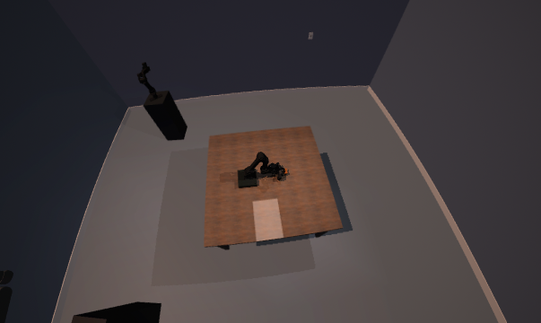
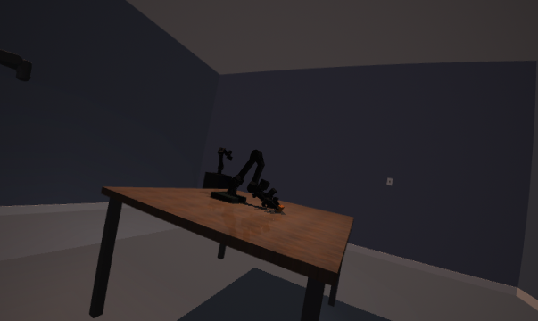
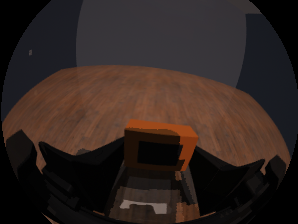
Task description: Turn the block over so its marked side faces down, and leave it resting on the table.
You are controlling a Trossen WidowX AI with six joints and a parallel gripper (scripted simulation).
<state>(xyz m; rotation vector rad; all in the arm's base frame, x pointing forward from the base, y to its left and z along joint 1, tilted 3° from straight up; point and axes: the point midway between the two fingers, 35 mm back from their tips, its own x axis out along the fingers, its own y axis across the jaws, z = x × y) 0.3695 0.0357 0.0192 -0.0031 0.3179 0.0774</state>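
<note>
Right now the orange block is 1 cm behind my gripper tip.
</note>
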